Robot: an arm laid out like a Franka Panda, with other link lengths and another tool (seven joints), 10 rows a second.
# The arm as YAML. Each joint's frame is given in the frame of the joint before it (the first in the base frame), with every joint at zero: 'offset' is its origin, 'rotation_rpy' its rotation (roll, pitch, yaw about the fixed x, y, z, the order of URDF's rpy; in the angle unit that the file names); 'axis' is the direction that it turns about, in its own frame. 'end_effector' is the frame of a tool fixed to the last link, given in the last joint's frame.
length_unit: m
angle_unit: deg
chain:
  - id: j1
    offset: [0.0, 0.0, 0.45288]
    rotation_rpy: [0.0, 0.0, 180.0]
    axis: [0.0, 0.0, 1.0]
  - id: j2
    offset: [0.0, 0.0, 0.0]
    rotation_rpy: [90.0, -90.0, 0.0]
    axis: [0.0, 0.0, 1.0]
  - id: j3
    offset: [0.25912, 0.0, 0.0]
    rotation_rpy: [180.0, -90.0, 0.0]
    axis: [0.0, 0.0, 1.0]
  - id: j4
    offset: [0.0, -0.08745, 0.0]
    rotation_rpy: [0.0, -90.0, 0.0]
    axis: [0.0, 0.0, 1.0]
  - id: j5
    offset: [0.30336, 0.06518, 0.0]
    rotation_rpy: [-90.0, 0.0, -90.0]
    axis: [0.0, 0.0, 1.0]
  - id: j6
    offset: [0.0, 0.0, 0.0]
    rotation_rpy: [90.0, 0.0, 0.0]
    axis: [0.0, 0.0, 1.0]
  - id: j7
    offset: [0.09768, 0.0, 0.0]
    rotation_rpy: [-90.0, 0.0, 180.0]
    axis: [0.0, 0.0, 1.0]
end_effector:
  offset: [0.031, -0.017, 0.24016]
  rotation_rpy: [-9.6, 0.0, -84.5]
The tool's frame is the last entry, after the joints.
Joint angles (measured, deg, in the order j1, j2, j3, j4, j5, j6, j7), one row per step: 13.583, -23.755, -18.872, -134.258, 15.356, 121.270, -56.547; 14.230, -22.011, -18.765, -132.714, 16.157, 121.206, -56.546; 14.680, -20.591, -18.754, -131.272, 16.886, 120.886, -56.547; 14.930, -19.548, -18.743, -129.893, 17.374, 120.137, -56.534; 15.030, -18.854, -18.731, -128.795, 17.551, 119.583, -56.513; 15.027, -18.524, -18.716, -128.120, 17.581, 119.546, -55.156; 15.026, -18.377, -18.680, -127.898, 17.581, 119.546, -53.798; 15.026, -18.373, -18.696, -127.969, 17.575, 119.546, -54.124; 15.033, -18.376, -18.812, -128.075, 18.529, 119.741, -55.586; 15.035, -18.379, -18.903, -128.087, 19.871, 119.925, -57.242
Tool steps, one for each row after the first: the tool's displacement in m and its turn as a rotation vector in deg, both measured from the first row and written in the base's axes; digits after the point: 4 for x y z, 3 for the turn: 0.0074, 0.0058, -0.0003, 0.202, 0.204, 0.281; 0.0133, 0.0101, 0.0001, 0.493, 0.435, 0.425; 0.0172, 0.0130, 0.0017, 0.727, 0.759, 0.626; 0.0204, 0.0141, 0.0039, 0.744, 0.850, 0.749; 0.0227, 0.0139, 0.0064, 0.918, 0.996, -0.552; 0.0229, 0.0142, 0.0070, 1.124, 1.379, -1.789; 0.0228, 0.0140, 0.0064, 1.061, 1.343, -1.496; 0.0241, 0.0155, 0.0066, 1.685, 0.765, -0.646; 0.0260, 0.0180, 0.0077, 2.614, 0.004, 0.248
